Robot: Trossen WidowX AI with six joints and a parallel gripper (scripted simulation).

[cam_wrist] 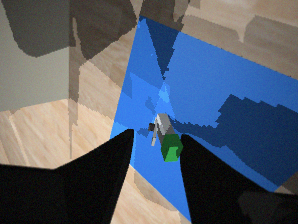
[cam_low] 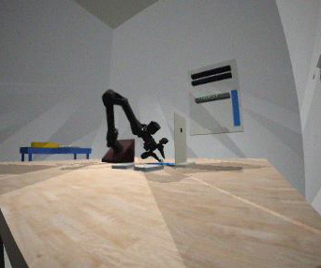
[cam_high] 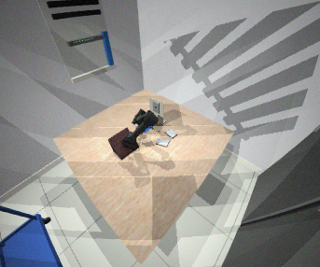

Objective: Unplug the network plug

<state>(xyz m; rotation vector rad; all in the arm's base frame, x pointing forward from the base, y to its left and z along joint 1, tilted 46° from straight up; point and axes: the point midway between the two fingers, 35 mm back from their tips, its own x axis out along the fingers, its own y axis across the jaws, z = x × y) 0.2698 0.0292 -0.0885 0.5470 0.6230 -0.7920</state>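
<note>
Now: the plug right at my gripper tip. The rest, counted from my gripper tip: upright panel 15 cm ahead, 10 cm above, 3 cm to the right; blue marked square 2 cm below, 1 cm behind.
</note>
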